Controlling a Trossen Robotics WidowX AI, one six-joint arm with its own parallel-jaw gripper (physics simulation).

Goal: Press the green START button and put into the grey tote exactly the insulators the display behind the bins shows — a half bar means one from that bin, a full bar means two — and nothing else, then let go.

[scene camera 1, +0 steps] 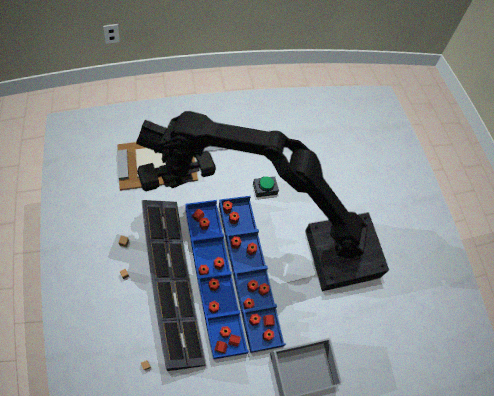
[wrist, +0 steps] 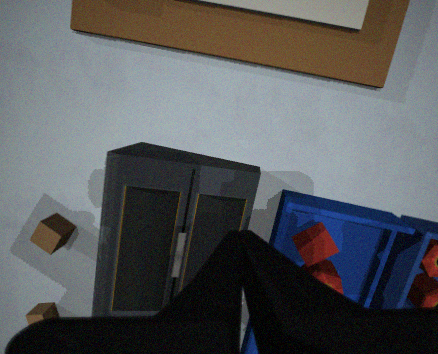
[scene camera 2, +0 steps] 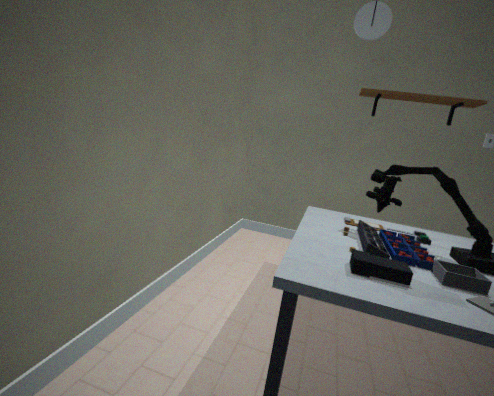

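Observation:
The gripper (scene camera 1: 174, 183) (scene camera 2: 380, 209) (wrist: 242, 233) is shut and empty, high above the far end of the display and bins. The display (scene camera 1: 185, 364) (scene camera 2: 371, 239) (wrist: 150, 165) is a dark panel with paired windows in four rows and a pale strip between each pair; its windows look dark, and no lit bars can be made out. Two rows of blue bins (scene camera 1: 234, 195) (wrist: 345, 206) hold red-orange insulators, such as one insulator (scene camera 1: 219, 262) and another insulator (wrist: 316, 244) lying tilted. The green START button (scene camera 1: 267, 183) stands beyond the bins. The grey tote (scene camera 1: 306, 370) (scene camera 2: 462, 277) is empty in scene camera 1.
A wooden board (scene camera 1: 128, 185) (wrist: 225, 55) with a pale sheet lies beyond the display, partly under the arm. Small wooden blocks, such as one block (scene camera 1: 123, 241) (wrist: 53, 233), lie left of the display. A long black box (scene camera 2: 381, 268) shows in scene camera 2.

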